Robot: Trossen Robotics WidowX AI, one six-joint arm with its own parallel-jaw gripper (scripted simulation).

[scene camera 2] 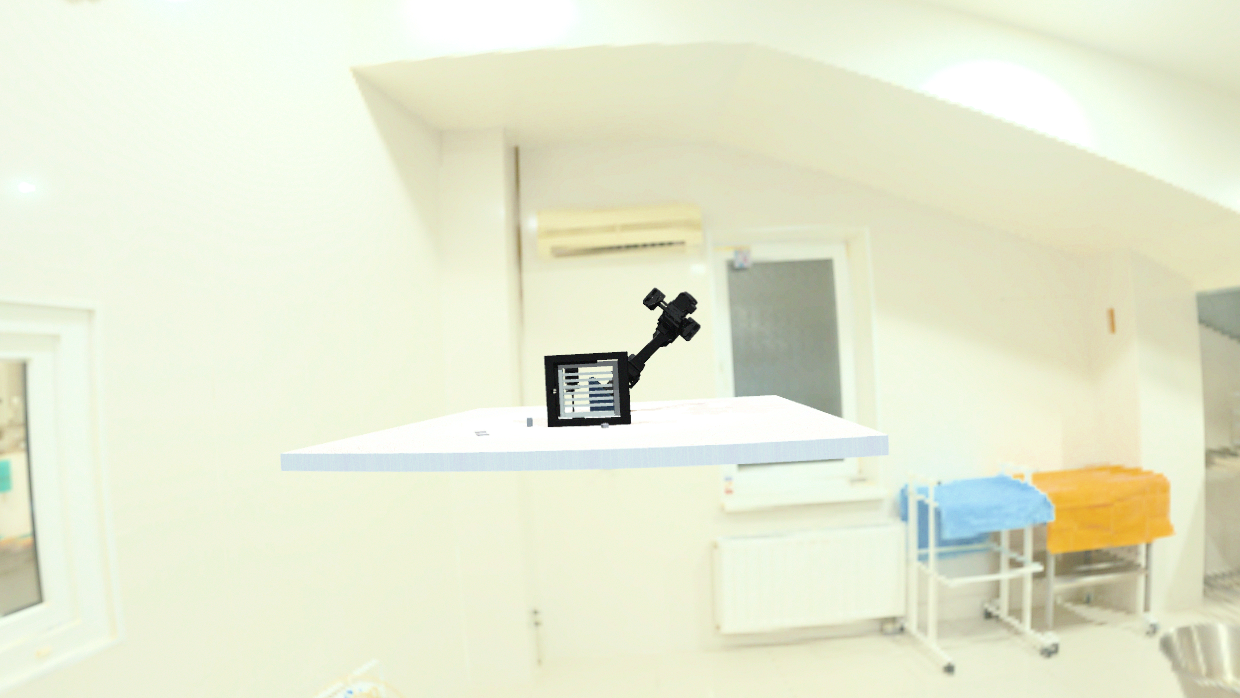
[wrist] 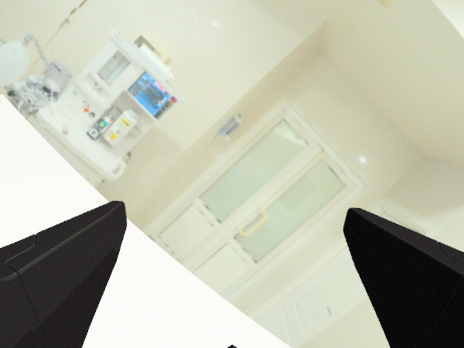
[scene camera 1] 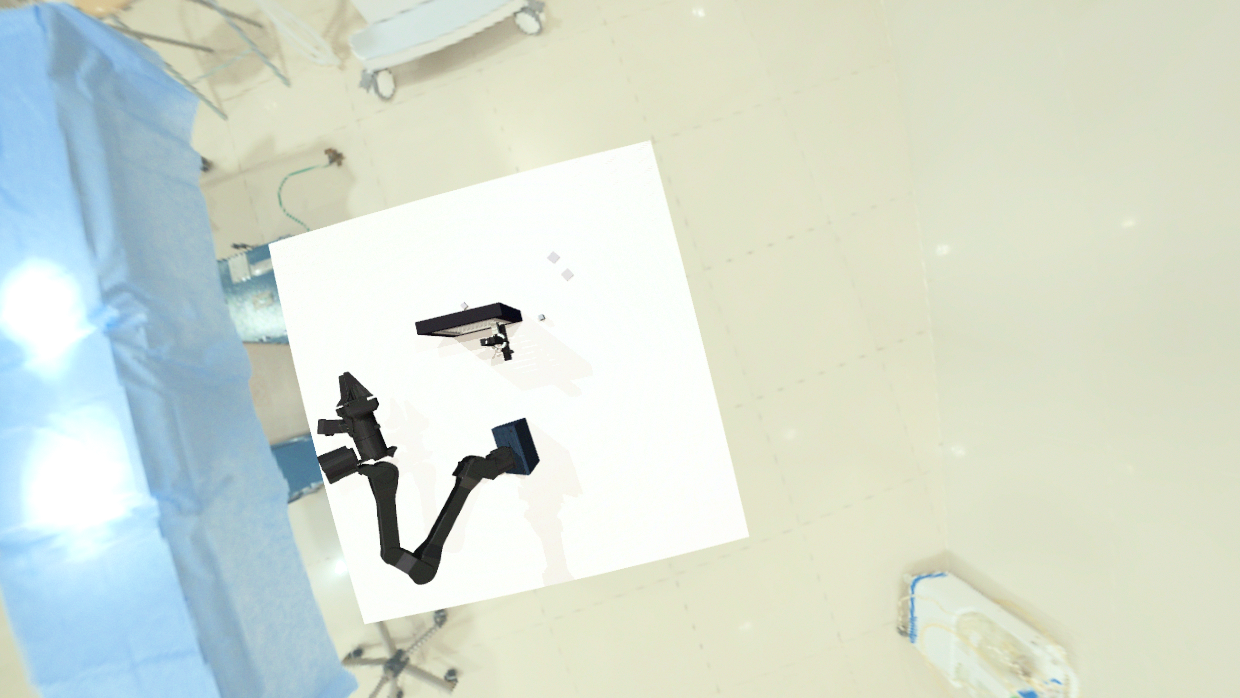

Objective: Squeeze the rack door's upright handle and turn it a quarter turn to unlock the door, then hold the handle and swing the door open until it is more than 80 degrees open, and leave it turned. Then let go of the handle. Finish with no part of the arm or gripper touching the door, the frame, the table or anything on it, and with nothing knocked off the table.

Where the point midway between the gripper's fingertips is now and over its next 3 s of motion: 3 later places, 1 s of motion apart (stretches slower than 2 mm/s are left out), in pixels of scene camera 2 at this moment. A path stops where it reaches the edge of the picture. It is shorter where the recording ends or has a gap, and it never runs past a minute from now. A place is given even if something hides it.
My gripper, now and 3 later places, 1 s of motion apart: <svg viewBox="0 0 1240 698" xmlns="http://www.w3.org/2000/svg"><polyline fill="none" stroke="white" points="672,309 631,323 590,342 571,350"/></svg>
